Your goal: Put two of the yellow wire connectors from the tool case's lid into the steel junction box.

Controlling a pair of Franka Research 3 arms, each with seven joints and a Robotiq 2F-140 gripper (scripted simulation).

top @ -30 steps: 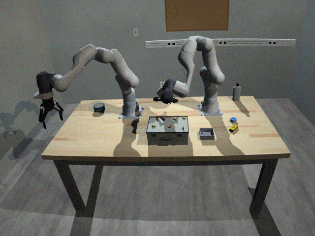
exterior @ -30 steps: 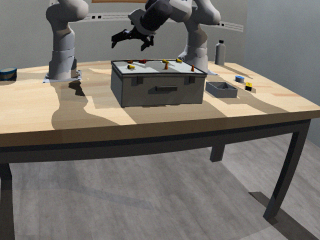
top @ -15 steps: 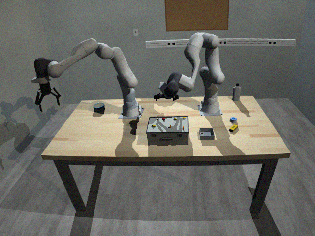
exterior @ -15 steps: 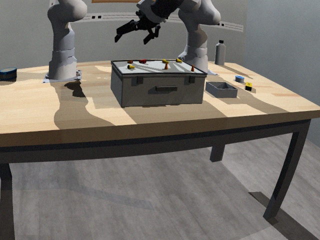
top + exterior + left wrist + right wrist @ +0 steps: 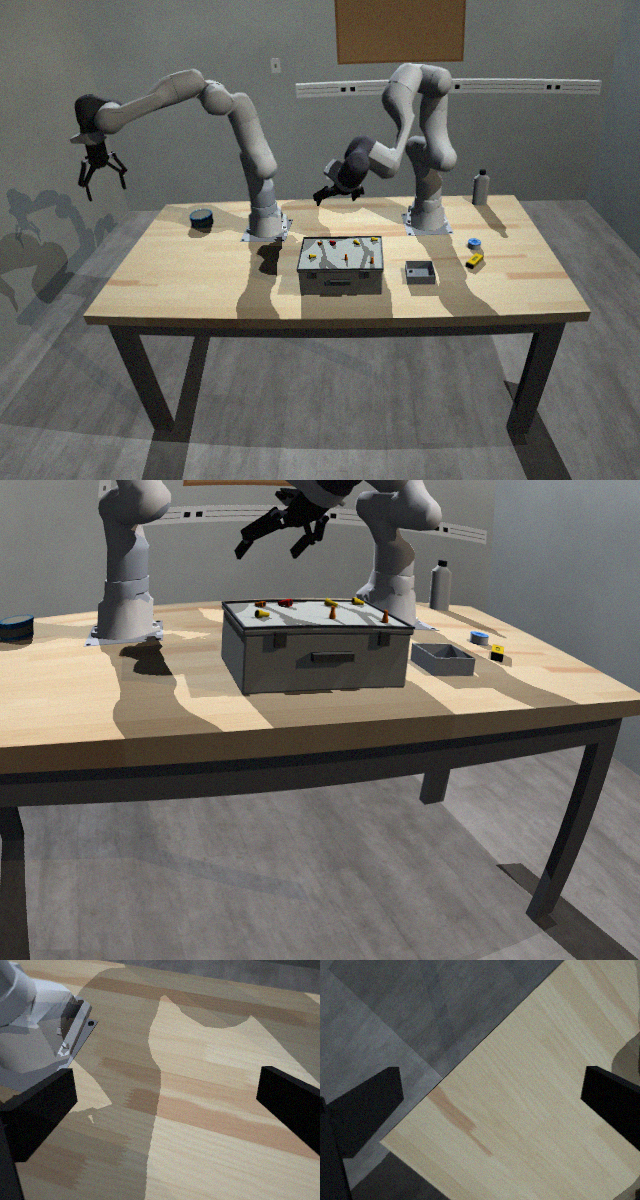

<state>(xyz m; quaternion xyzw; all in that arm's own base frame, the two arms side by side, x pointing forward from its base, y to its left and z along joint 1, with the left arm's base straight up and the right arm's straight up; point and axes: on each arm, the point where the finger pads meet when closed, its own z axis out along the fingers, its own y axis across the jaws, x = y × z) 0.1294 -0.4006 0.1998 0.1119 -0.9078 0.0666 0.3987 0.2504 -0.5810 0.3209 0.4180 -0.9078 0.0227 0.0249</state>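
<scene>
Now: left hand 190 mm short of the red wire connector, 20 mm to the left of it and 80 mm above it. Round my left hand: grey tool case (260 mm ahead, 10 mm to the left, 120 mm below); then grey bottle (310 mm behind, 690 mm to the left, 80 mm below).
</scene>
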